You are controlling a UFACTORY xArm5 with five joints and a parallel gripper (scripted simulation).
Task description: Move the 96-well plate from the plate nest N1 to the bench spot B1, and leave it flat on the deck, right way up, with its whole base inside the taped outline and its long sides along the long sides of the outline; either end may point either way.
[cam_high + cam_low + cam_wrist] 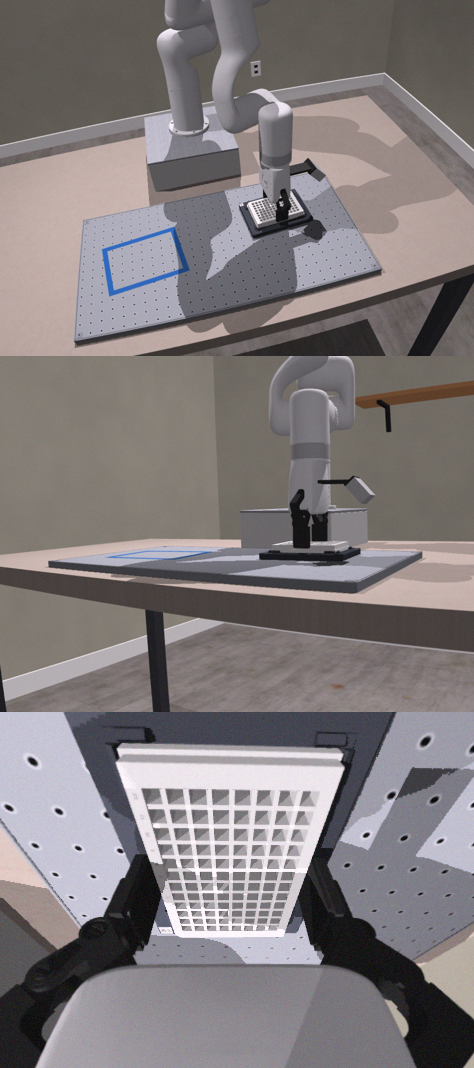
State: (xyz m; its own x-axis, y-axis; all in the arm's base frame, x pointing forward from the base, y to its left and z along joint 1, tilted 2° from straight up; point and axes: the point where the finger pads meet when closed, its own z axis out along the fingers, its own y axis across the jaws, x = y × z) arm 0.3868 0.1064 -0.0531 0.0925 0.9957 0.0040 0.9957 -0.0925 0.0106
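The white 96-well plate lies 10 mm below my hand. From my hand the other things lie so: black plate nest N1: 20 mm below.
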